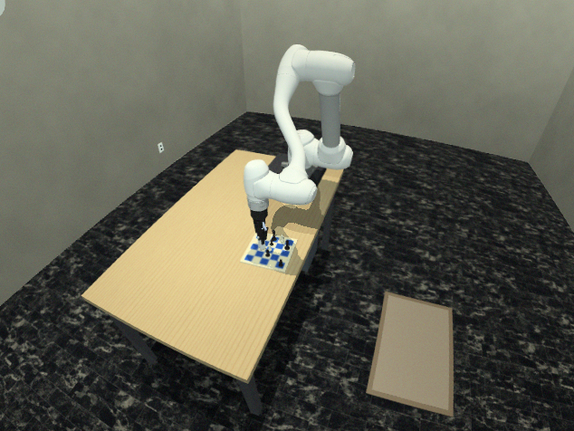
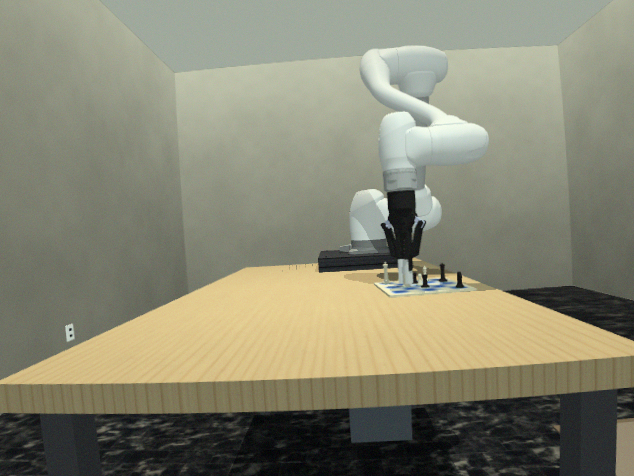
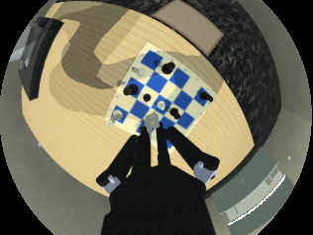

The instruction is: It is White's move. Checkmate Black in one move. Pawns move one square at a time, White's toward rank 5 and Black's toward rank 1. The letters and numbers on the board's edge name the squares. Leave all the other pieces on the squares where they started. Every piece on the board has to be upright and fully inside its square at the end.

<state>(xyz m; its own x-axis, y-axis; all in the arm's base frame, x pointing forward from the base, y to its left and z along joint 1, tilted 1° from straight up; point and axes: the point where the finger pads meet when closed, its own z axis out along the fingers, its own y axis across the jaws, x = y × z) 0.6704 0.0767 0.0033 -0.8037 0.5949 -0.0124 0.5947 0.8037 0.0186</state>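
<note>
My gripper is now 80 mm past the black piece, 30 mm to the right of it and 10 mm above it. From my hand the other things lie so: chessboard: 50 mm below, 40 mm to the left, 10 mm behind.
</note>
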